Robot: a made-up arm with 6 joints. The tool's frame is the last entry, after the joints.
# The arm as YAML. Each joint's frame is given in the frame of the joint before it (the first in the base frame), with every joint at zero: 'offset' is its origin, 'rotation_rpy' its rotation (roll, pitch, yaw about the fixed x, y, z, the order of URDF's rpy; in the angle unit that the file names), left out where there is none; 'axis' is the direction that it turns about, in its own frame. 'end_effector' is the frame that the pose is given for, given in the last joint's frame.
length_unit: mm
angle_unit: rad
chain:
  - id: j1
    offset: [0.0, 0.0, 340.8]
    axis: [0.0, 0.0, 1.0]
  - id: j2
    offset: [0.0, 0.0, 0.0]
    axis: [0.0, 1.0, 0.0]
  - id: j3
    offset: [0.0, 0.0, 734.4]
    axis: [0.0, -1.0, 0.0]
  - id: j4
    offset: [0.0, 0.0, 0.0]
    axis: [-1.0, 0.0, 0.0]
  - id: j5
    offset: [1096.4, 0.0, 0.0]
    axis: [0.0, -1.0, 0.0]
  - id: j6
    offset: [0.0, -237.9, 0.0]
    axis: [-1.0, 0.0, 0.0]
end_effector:
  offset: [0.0, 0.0, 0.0]
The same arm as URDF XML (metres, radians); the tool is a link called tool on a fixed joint. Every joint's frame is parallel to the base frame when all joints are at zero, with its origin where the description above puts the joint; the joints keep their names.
<robot name="arm">
  <joint name="tool_joint" type="fixed">
    <parent link="link6"/>
    <child link="tool"/>
    <origin xyz="0 0 0" rpy="0 0 0"/>
  </joint>
  <joint name="j6" type="continuous">
    <parent link="link5"/>
    <child link="link6"/>
    <origin xyz="0 -0.2379 0" rpy="0 0 0"/>
    <axis xyz="-1 0 0"/>
  </joint>
  <joint name="j5" type="continuous">
    <parent link="link4"/>
    <child link="link5"/>
    <origin xyz="1.0964 0 0" rpy="0 0 0"/>
    <axis xyz="0 -1 0"/>
  </joint>
  <joint name="j4" type="continuous">
    <parent link="link3"/>
    <child link="link4"/>
    <origin xyz="0 0 0" rpy="0 0 0"/>
    <axis xyz="-1 0 0"/>
  </joint>
  <joint name="j3" type="continuous">
    <parent link="link2"/>
    <child link="link3"/>
    <origin xyz="0 0 0.7344" rpy="0 0 0"/>
    <axis xyz="0 -1 0"/>
  </joint>
  <joint name="j2" type="continuous">
    <parent link="link1"/>
    <child link="link2"/>
    <origin xyz="0 0 0" rpy="0 0 0"/>
    <axis xyz="0 1 0"/>
  </joint>
  <joint name="j1" type="continuous">
    <parent link="base"/>
    <child link="link1"/>
    <origin xyz="0 0 0.3408" rpy="0 0 0"/>
    <axis xyz="0 0 1"/>
  </joint>
  <link name="base"/>
  <link name="link1"/>
  <link name="link2"/>
  <link name="link3"/>
  <link name="link4"/>
  <link name="link5"/>
  <link name="link6"/>
  <link name="tool"/>
</robot>

